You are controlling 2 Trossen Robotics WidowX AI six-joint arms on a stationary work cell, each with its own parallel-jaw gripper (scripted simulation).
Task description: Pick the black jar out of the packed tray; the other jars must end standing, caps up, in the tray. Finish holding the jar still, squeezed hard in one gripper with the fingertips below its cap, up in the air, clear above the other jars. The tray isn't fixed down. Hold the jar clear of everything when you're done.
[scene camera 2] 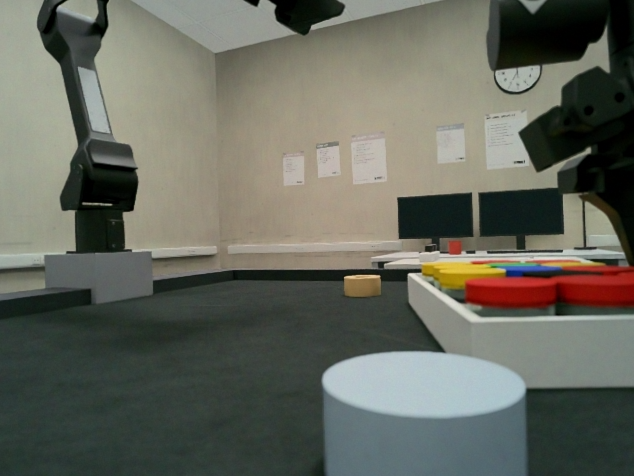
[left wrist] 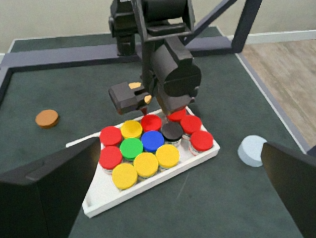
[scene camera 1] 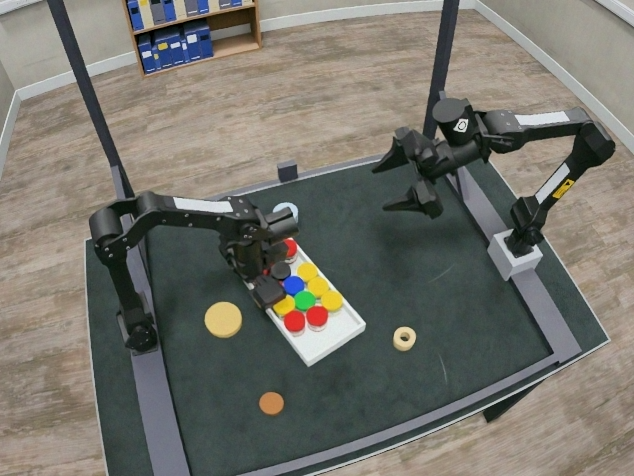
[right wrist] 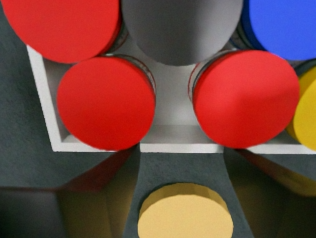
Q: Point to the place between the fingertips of my right gripper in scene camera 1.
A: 255, 290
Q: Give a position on a yellow jar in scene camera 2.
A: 452, 281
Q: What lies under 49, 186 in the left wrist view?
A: My left gripper.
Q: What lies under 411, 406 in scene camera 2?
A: A pale blue cylinder.
